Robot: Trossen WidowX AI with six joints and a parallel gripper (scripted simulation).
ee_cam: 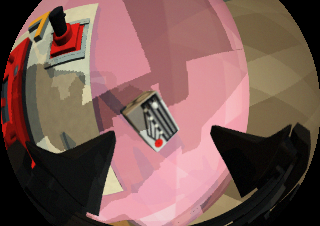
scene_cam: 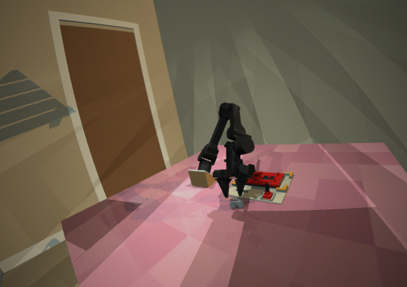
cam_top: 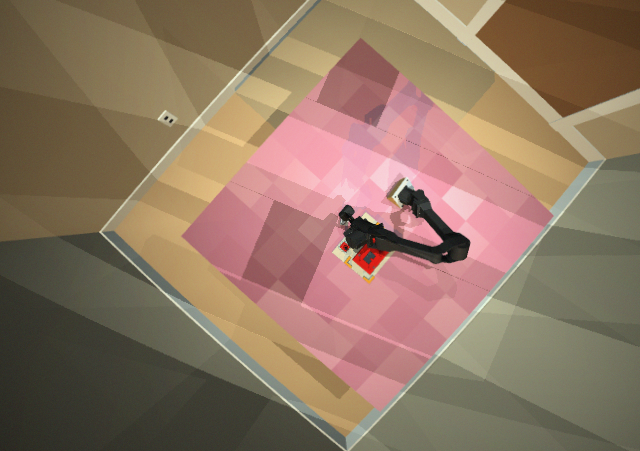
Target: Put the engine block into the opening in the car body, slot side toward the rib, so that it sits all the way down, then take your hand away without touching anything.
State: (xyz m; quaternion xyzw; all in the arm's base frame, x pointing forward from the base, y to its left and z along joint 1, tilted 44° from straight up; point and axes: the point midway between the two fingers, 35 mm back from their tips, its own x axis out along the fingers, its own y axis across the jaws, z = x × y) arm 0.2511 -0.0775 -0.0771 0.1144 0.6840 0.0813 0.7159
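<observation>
Now: the engine block 1 cm ahead of my gripper tip and 3 cm below it. Also, from my gripper tip: cream base board 4 cm ahead, 18 cm to the left, 3 cm below; then dark upright peg 10 cm ahead, 8 cm to the left.
</observation>
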